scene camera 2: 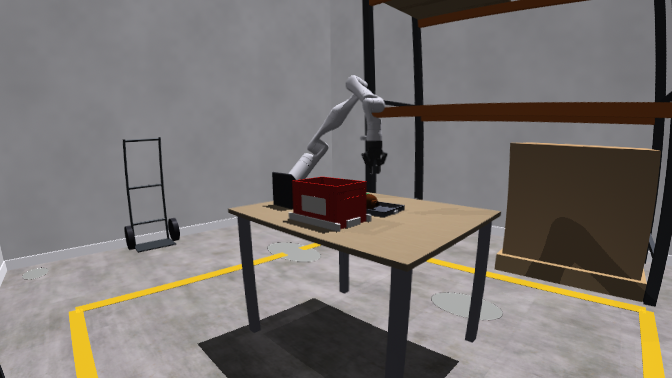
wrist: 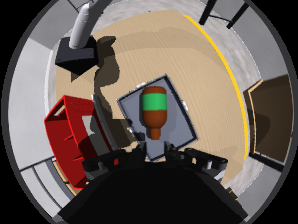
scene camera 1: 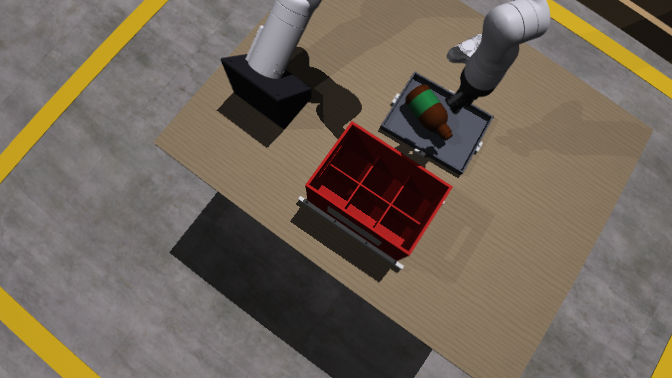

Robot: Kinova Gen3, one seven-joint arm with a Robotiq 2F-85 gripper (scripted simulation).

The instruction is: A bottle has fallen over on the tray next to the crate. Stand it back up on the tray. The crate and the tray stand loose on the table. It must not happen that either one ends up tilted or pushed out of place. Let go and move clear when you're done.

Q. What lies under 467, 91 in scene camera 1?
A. My gripper.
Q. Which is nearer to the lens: the bottle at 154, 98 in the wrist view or the red crate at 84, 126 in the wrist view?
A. The bottle.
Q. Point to a tray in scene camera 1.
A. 468, 127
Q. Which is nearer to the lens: the red crate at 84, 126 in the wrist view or the tray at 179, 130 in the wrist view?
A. The red crate.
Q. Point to a bottle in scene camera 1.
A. At 422, 101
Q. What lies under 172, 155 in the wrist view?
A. My gripper.
